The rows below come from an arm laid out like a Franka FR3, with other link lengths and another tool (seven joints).
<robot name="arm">
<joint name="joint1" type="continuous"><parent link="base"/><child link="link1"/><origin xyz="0.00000 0.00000 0.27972" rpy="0.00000 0.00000 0.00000"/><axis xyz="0 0 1"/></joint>
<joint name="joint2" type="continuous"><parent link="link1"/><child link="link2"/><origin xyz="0.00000 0.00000 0.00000" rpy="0.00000 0.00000 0.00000"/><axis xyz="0 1 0"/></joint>
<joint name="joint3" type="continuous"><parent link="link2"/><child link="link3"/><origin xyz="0.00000 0.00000 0.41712" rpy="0.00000 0.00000 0.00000"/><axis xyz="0 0 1"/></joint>
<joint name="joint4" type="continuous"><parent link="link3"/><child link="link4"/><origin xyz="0.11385 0.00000 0.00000" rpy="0.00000 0.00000 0.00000"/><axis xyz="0 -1 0"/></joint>
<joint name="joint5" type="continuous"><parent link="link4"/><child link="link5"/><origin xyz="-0.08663 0.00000 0.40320" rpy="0.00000 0.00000 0.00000"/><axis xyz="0 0 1"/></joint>
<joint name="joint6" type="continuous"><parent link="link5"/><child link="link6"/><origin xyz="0.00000 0.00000 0.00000" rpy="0.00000 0.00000 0.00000"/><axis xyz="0 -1 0"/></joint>
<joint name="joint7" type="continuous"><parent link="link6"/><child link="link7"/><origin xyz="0.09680 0.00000 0.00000" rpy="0.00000 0.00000 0.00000"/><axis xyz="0 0 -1"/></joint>
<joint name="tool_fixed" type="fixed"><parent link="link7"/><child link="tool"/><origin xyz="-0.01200 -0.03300 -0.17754" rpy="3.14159 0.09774 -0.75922"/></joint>
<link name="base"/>
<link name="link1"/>
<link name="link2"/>
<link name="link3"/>
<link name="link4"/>
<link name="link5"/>
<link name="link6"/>
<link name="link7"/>
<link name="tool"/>
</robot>
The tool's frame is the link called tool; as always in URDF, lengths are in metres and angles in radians. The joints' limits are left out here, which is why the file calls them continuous.
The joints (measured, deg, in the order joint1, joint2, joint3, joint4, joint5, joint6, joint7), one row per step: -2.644 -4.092 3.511 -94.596 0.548 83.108 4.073; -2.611 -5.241 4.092 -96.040 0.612 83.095 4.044; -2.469 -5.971 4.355 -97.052 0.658 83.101 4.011; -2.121 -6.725 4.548 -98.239 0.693 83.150 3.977; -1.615 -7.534 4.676 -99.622 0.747 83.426 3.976; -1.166 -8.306 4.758 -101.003 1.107 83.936 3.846; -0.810 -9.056 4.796 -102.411 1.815 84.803 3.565; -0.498 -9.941 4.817 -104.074 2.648 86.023 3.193; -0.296 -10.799 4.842 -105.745 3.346 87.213 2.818; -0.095 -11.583 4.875 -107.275 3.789 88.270 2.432; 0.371 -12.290 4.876 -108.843 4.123 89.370 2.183; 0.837 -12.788 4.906 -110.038 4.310 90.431 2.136; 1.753 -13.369 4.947 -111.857 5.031 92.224 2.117; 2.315 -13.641 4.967 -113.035 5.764 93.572 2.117; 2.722 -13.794 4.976 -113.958 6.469 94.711 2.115
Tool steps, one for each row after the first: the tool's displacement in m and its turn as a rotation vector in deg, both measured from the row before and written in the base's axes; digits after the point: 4 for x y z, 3 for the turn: -0.0089 0.0064 -0.0008 -0.062 0.312 0.632; -0.0058 0.0041 -0.0014 -0.037 0.279 0.428; -0.0062 0.0052 -0.0026 -0.054 0.386 0.562; -0.0063 0.0060 -0.0035 -0.041 0.300 0.618; -0.0054 0.0059 -0.0039 0.299 0.119 0.625; -0.0043 0.0057 -0.0042 0.693 -0.165 0.605; -0.0045 0.0054 -0.0049 0.835 -0.390 0.592; -0.0045 0.0039 -0.0052 0.695 -0.336 0.473; -0.0043 0.0031 -0.0048 0.439 -0.291 0.501; -0.0041 0.0047 -0.0058 0.317 -0.222 0.594; -0.0024 0.0046 -0.0045 0.167 -0.349 0.439; -0.0028 0.0100 -0.0084 0.693 -0.481 0.730; -0.0010 0.0069 -0.0062 0.724 -0.356 0.345; -0.0004 0.0054 -0.0053 0.701 -0.280 0.182
